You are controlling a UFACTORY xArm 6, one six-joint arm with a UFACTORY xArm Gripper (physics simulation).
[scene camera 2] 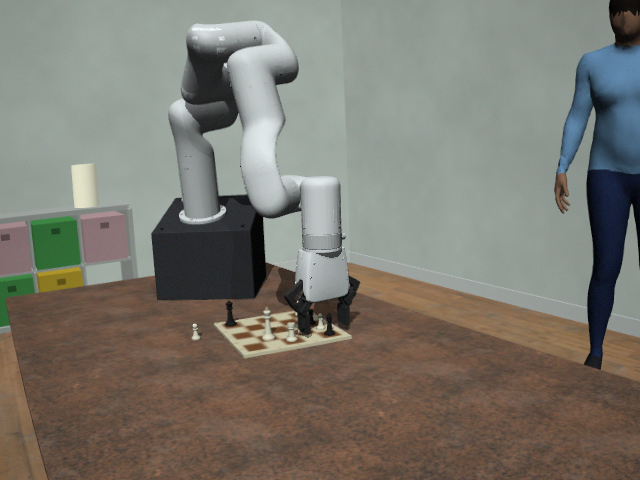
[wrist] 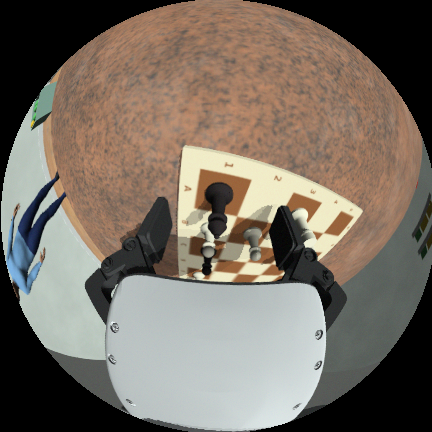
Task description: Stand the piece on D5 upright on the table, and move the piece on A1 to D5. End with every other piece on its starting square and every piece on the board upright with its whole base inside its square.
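Frame: origin at the arm's base, x right, y ahead, z up, level; millimetres.
Seen in the pictures: gripper, fingertip midpoint: (scene camera 2: 324, 328) (wrist: 221, 214); arm's base, link origin: (scene camera 2: 202, 215).
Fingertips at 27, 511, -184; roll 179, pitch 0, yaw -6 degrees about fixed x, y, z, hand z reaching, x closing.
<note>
Pixels of each thing's top centre, then the offset from my fingertips to it, as dx, dy, dz.
- chessboard, top centre: (wrist: 265, 255) (scene camera 2: 279, 329) +52, -82, -10
- small white pawn, top centre: (scene camera 2: 194, 323) +197, -168, +16
- white piece, top centre: (wrist: 207, 256) (scene camera 2: 320, 313) -13, -27, +22
A black piece (scene camera 2: 329, 326) (wrist: 219, 202) stands upright on A1 of the chessboard (scene camera 2: 289, 348) (wrist: 200, 154). My gripper (scene camera 2: 324, 321) (wrist: 221, 214) is open and points down, low over the board's right side. In the wrist view, one finger is outside the board's edge and the other is above the board, with the black piece showing between the fingertips and untouched. A small white pawn (scene camera 2: 195, 331) stands upright on the table, left of the board. D5 shows no piece in scene camera 2.
A black piece (scene camera 2: 230, 315) stands at the board's left corner. A tall white piece (scene camera 2: 267, 326) (wrist: 301, 220) and a short white piece (scene camera 2: 291, 332) (wrist: 254, 243) stand near the left finger. Another white piece (scene camera 2: 321, 322) (wrist: 206, 240) and black piece (scene camera 2: 311, 316) (wrist: 207, 265) stand behind A1.
</note>
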